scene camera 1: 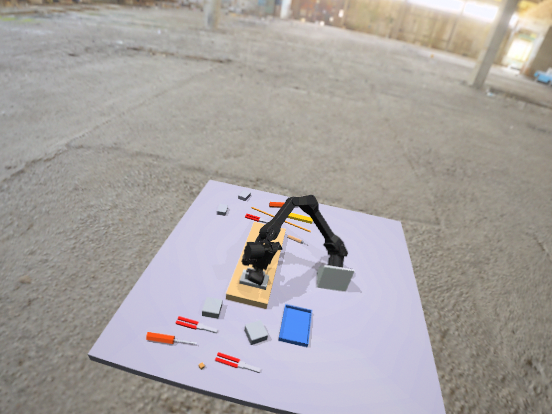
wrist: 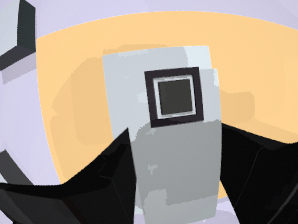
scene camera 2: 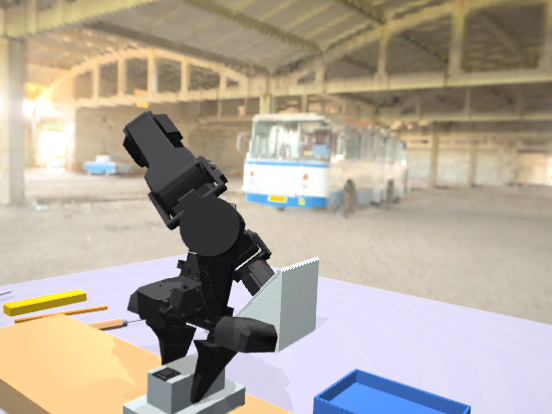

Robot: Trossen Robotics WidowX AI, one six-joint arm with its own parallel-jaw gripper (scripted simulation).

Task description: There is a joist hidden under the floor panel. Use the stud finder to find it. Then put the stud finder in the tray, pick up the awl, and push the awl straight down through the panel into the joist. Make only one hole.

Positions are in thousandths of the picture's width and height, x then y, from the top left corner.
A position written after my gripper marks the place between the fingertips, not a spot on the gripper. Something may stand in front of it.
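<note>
Visible in the scene are a blue tray (scene camera 1: 535,793), a grey stud finder (wrist: 569,440) and a yellow bar (scene camera 2: 106,726); the bar is out of frame in the wrist view. My gripper (scene camera 2: 327,955) is visible as well, and also at (wrist: 562,578).
</note>
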